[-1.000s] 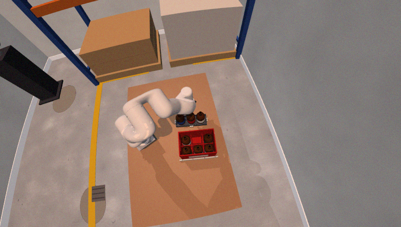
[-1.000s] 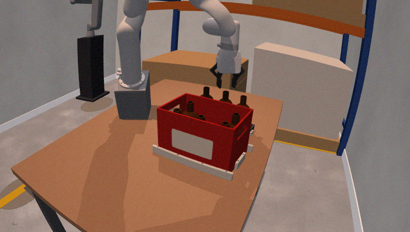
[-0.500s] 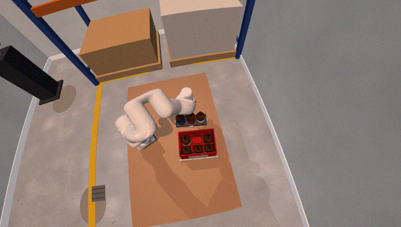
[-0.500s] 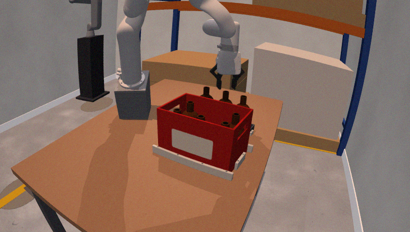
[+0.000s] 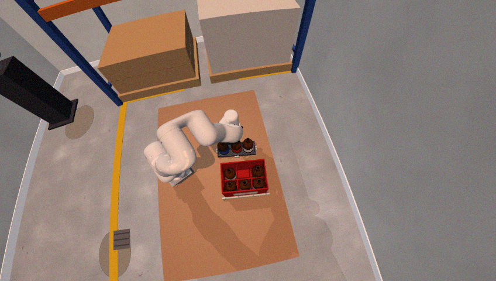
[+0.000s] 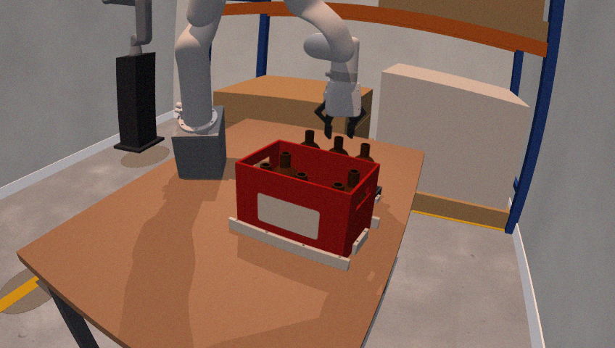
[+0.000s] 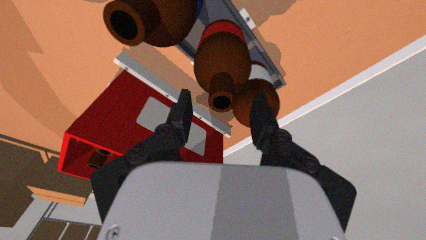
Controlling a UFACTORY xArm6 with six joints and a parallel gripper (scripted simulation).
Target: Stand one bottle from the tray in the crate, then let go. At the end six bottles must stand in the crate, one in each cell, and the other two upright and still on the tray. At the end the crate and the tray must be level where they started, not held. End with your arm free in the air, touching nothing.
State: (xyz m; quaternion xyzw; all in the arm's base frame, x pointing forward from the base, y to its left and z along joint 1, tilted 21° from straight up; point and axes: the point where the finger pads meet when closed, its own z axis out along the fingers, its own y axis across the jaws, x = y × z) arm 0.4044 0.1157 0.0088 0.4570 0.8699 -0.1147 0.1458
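The grey tray lies 16 cm below my hand. Also, from my hand: red crate (25 cm to the right, 9 cm below, 1 cm behind).
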